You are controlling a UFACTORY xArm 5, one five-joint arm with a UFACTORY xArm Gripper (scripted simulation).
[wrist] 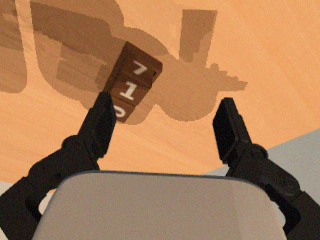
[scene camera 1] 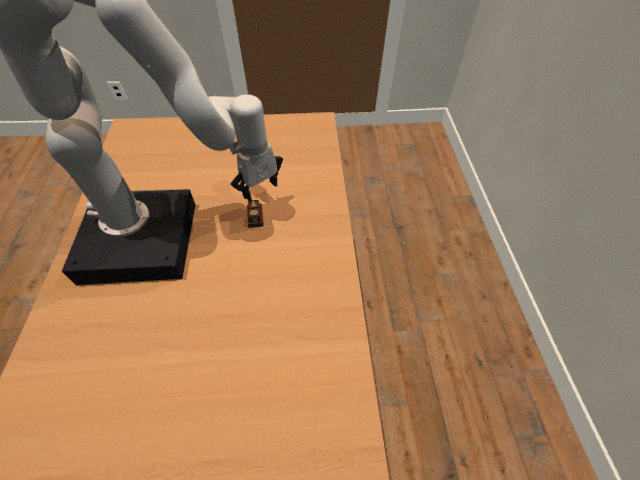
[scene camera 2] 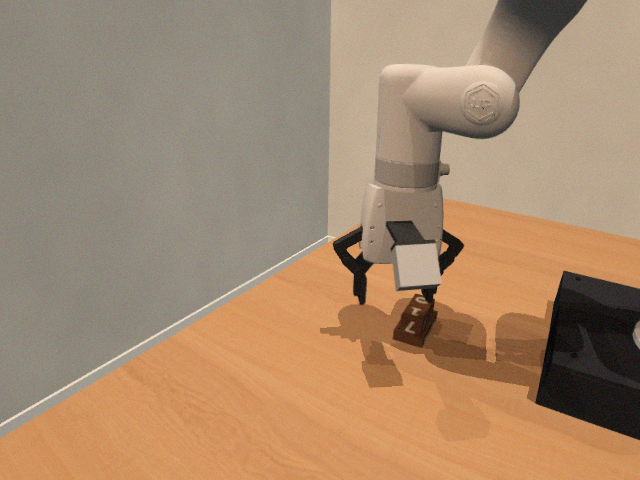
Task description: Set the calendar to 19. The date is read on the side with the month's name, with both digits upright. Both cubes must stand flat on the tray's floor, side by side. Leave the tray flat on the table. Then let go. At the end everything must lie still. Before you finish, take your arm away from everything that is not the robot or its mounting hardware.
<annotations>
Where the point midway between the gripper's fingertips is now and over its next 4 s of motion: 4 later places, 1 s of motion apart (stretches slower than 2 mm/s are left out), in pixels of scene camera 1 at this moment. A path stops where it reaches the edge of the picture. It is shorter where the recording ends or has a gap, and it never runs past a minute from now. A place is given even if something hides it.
My gripper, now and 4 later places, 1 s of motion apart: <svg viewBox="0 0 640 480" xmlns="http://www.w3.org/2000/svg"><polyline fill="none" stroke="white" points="261,191 265,189 266,197 268,204 266,194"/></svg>
</annotations>
